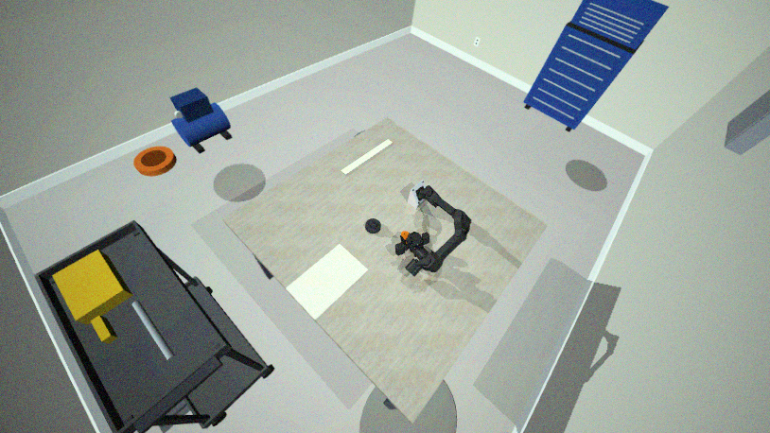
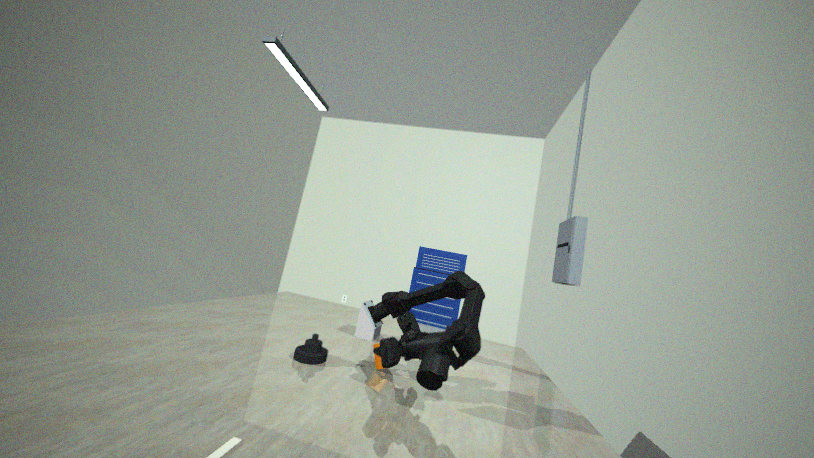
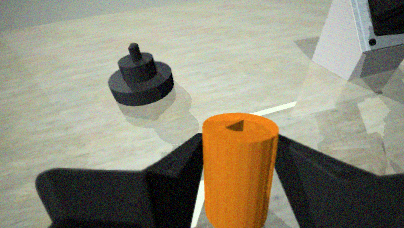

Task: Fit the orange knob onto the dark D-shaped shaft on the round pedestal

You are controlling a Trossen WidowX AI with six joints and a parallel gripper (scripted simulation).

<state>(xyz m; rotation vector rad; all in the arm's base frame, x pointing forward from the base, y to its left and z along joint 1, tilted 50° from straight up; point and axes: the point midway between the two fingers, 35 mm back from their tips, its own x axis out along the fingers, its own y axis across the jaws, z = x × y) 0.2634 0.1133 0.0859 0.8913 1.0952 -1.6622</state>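
The pedestal is 6 cm ahead of my gripper tip, 16 cm to the right of it and 2 cm below it. Round my gripper tip: orange knob 1 cm to the left, 1 cm below.
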